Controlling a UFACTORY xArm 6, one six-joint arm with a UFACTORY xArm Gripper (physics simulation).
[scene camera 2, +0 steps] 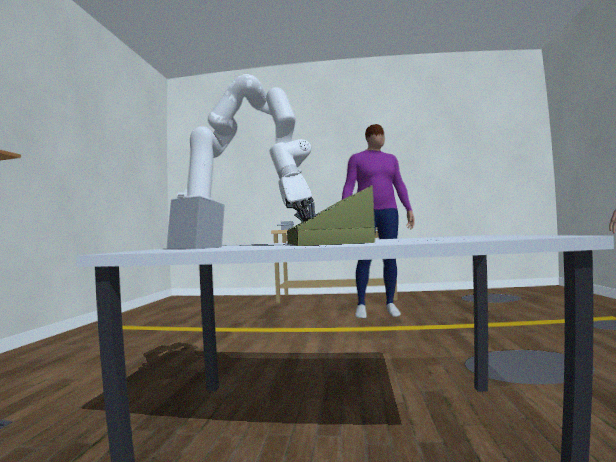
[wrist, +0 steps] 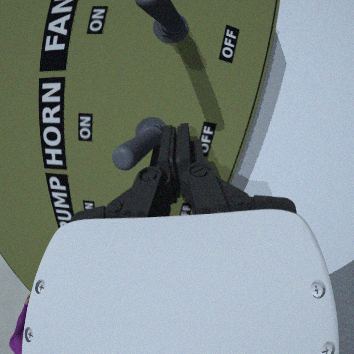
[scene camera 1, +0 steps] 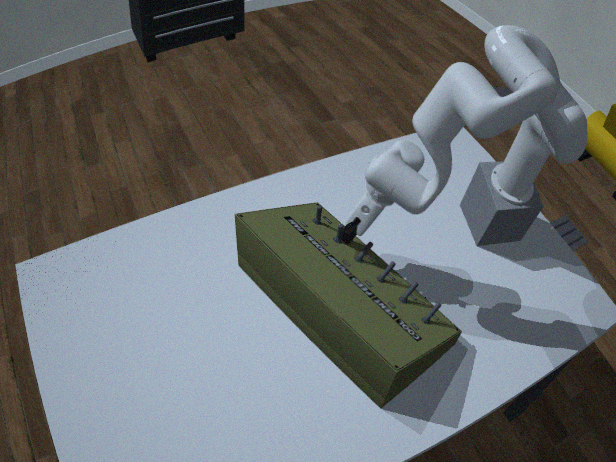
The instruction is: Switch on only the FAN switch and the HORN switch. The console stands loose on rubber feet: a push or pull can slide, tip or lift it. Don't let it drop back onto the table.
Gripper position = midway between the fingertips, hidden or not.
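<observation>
My gripper [scene camera 1: 344, 239] [wrist: 178, 142] is visible in scene camera 1 and the wrist view. An olive wedge-shaped console [scene camera 1: 383, 334] [scene camera 2: 350, 221] [wrist: 92, 92] is visible in those views and in scene camera 2.
</observation>
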